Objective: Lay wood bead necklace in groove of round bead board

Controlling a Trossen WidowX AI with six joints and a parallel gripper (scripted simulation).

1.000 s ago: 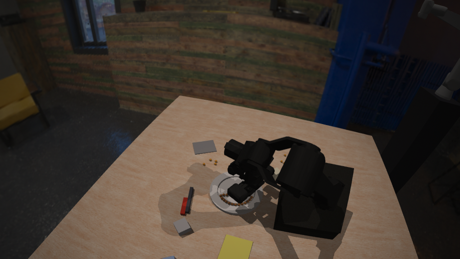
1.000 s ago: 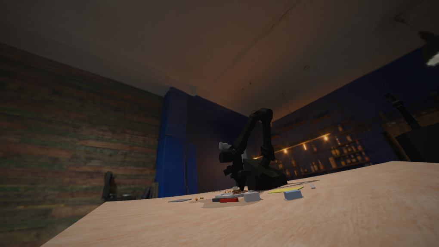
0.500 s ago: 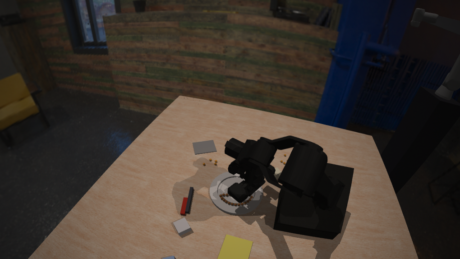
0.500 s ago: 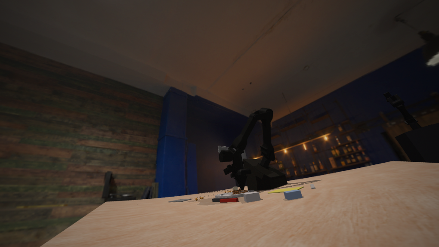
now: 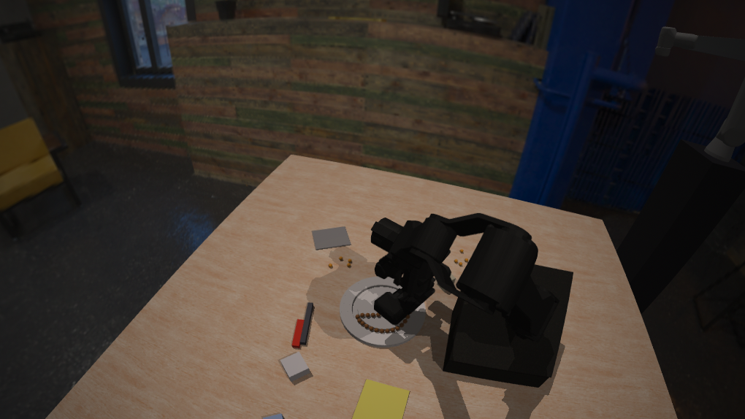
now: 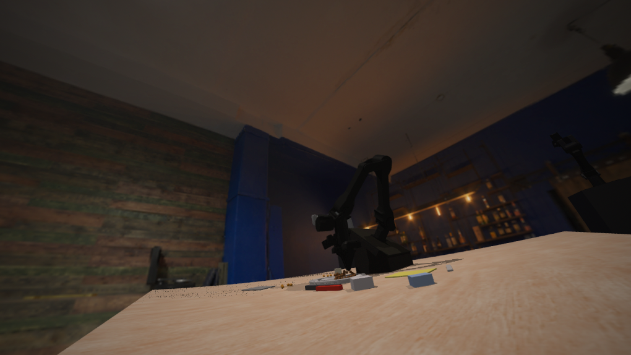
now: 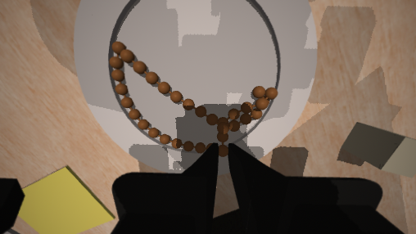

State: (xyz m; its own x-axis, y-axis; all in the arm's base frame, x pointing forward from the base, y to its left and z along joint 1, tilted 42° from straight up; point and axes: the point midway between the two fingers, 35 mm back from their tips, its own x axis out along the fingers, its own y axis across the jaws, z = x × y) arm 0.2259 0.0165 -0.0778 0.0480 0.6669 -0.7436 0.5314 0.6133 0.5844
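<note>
The round white bead board lies 60 mm ahead of my gripper tip, 20 mm below it and 10 mm to the right of it. Round my gripper tip: dark bar 220 mm ahead, 90 mm to the left, 20 mm below; yellow sheet 240 mm to the left, 30 mm below, 20 mm ahead; pale cube 120 mm to the right, 80 mm behind, 10 mm below.
</note>
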